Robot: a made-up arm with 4 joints.
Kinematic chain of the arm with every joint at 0, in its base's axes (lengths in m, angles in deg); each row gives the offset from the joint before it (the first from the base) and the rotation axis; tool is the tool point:
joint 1: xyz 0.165 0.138 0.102 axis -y
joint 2: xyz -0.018 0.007 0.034 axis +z
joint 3: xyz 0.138 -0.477 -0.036 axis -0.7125 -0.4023 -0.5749
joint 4: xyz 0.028 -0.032 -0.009 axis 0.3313 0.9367 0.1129
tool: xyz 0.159 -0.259 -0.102
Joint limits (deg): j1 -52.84..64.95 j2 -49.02..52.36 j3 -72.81..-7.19 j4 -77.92..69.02
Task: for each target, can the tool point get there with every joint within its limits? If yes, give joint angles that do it. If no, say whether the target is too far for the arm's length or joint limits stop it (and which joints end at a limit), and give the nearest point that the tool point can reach.
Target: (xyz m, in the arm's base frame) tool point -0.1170 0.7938 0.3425
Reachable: no: joint limits stop it (at a limit: joint 1, joint 2, joint 3, joint 4) | nearest point -0.2894 -0.1401 0.1811 | short by 0.963 m
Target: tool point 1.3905 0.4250 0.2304
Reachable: no: too far | nearest point 0.9222 0.0809 0.1813 | short by 0.583 m
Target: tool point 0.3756 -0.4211 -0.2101
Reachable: yes | joints 1.07 -9.54 -48.46 8.78
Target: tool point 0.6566 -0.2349 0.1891
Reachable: yes | joints 54.26 30.32 -42.43 55.78
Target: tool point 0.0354 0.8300 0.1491
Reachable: no: joint limits stop it (at a limit: joint 1, joint 2, joint 3) | nearest point 0.1745 0.1161 -0.4581 | short by 0.947 m
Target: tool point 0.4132 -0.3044 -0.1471
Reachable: yes | joints 39.21 -7.74 -60.72 49.99
